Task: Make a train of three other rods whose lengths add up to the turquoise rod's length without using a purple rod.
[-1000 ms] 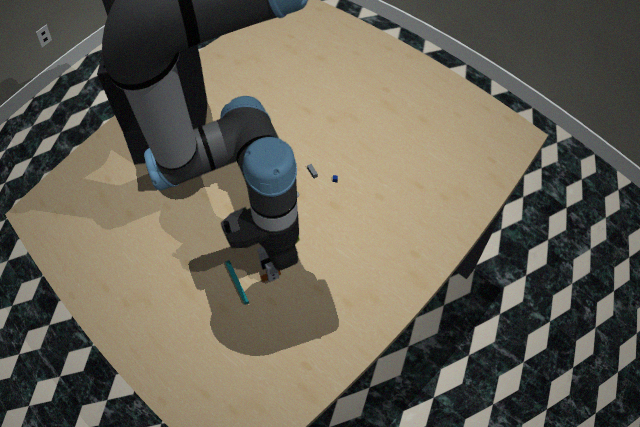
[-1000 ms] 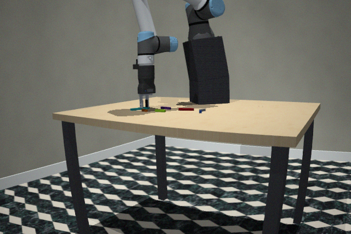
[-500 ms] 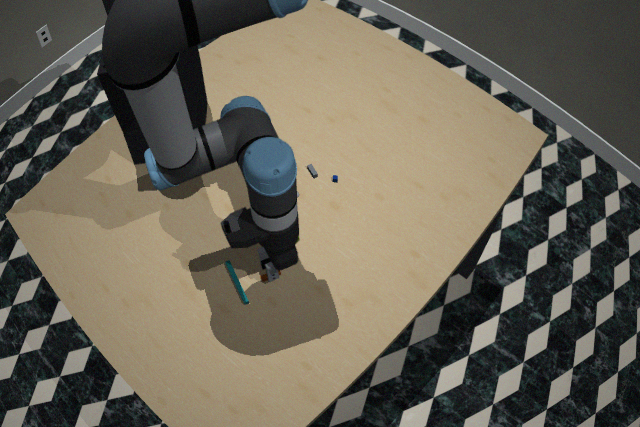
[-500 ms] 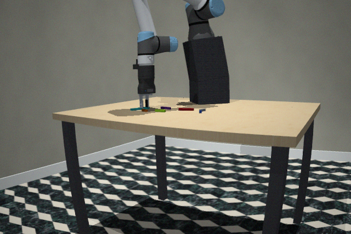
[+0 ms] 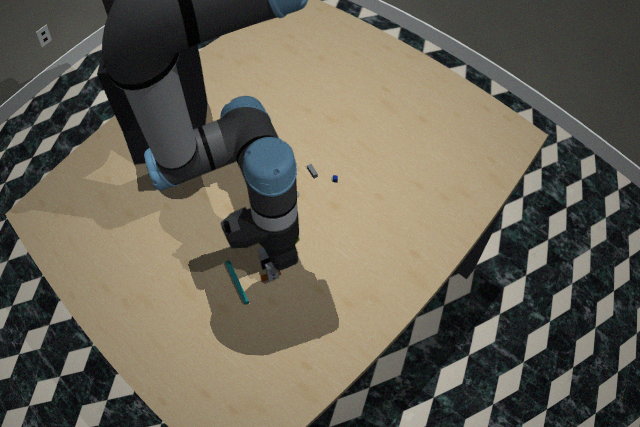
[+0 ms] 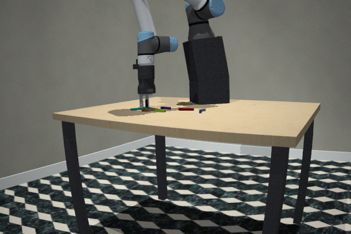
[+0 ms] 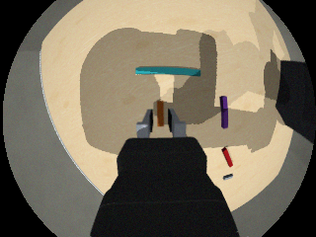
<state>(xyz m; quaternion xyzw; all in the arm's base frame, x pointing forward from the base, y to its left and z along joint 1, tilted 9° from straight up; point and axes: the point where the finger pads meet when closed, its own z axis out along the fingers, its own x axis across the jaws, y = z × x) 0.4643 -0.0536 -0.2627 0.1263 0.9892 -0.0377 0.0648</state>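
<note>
Now: hand 3 cm above the orange rod. From my hand the other things lie so: lime rod 3 cm behind, 7 cm to the left, 3 cm below; then purple rod 11 cm behind, 3 cm to the left, 3 cm below; then turquoise rod 3 cm behind, 6 cm to the right, 3 cm below.
</note>
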